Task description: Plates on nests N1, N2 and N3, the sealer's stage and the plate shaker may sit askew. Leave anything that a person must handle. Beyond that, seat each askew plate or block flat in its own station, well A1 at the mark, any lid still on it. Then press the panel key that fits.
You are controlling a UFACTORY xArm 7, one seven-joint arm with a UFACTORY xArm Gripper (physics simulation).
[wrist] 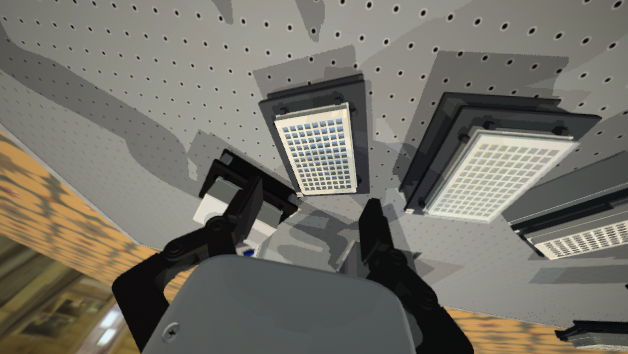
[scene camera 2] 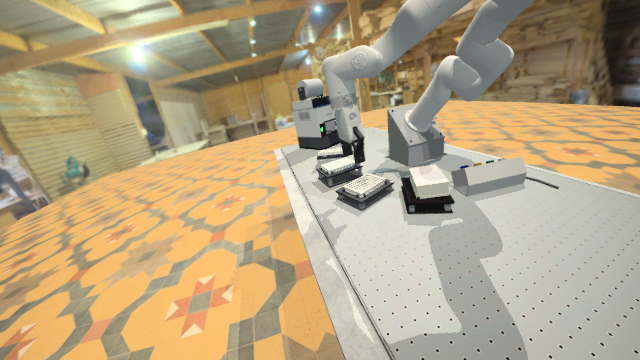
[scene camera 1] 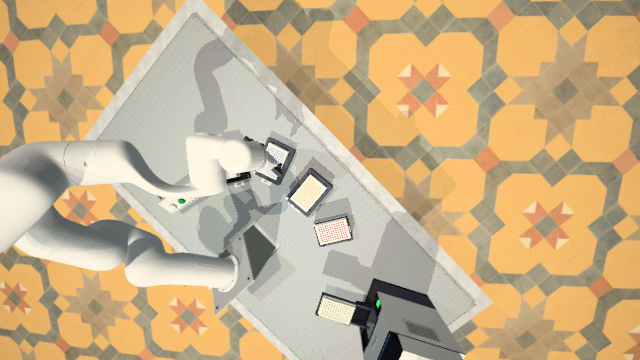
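Note:
My gripper [scene camera 2: 353,152] [wrist: 313,199] is open and empty, above and to one side of the blue-well plate. That plate [scene camera 1: 278,152] [scene camera 2: 367,185] [wrist: 320,155] lies in a dark nest, roughly in line with it. A cream plate [scene camera 1: 310,192] [scene camera 2: 339,165] [wrist: 502,175] lies in the middle nest. A red-well plate [scene camera 1: 333,231] lies in a low dark station. A pale plate [scene camera 1: 337,309] lies on the sealer's stage. A white block [scene camera 2: 430,181] looks offset and tilted on its black station [scene camera 2: 430,206]; a finger partly hides it in the wrist view. Small tilts of the plates cannot be told.
The key panel [scene camera 1: 175,204] [scene camera 2: 492,177] stands beside the block's station, with blue, yellow and green keys showing in the second scene view. The sealer [scene camera 1: 415,320] [scene camera 2: 311,122] shows a green light. The arm's grey base [scene camera 1: 250,257] [scene camera 2: 415,140] stands at the table edge.

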